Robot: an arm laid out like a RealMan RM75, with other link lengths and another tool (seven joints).
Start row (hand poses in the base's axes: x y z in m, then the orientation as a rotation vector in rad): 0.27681 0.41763 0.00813 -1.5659 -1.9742 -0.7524
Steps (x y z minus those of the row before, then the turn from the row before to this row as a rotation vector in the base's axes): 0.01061 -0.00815 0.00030 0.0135 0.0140 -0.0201; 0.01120 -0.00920 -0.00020 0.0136 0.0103 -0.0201; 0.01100 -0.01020 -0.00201 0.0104 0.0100 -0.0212; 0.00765 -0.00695 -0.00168 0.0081 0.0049 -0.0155; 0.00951 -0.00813 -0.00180 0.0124 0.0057 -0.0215; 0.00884 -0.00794 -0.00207 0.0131 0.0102 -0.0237; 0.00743 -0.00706 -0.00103 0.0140 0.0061 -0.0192
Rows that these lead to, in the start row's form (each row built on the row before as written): 0.28742 0.40948 0.00843 -1.5812 -1.9422 -0.7592; 0.29862 0.40028 0.00823 -1.5958 -1.9126 -0.7694; 0.30962 0.39008 0.00622 -1.6131 -1.8845 -0.7775; 0.31727 0.38313 0.00454 -1.6251 -1.8652 -0.7860; 0.32678 0.37500 0.00274 -1.6406 -1.8382 -0.7996; 0.33562 0.36706 0.00067 -1.6582 -1.8060 -0.8103; 0.34305 0.36000 -0.00036 -1.6698 -1.7789 -0.8235
